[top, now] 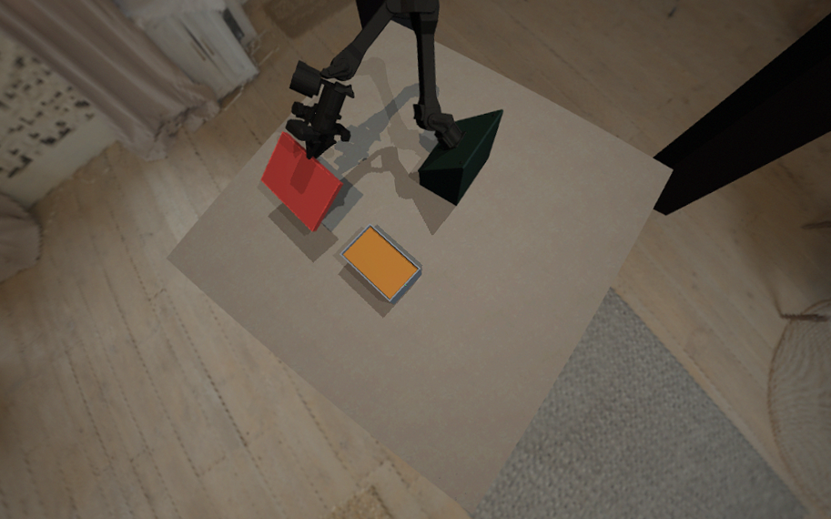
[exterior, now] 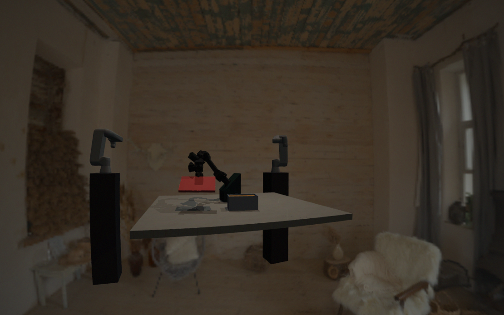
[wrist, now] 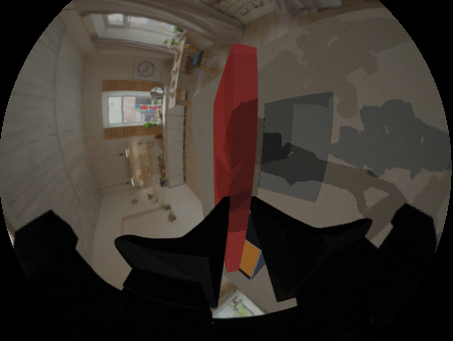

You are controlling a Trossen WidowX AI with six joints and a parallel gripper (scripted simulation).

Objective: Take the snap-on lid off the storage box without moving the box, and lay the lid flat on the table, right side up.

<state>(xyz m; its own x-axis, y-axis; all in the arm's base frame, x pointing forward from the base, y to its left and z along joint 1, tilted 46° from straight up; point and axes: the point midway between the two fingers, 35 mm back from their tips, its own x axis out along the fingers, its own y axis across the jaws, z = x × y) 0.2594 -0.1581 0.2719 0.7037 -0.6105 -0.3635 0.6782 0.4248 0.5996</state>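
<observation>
My gripper tip is now 70 mm short of the red lid, 40 mm above it and 20 mm to the left of it. Round my gripper tip: storage box (300 mm to the left, 170 mm below, 140 mm ahead).
</observation>
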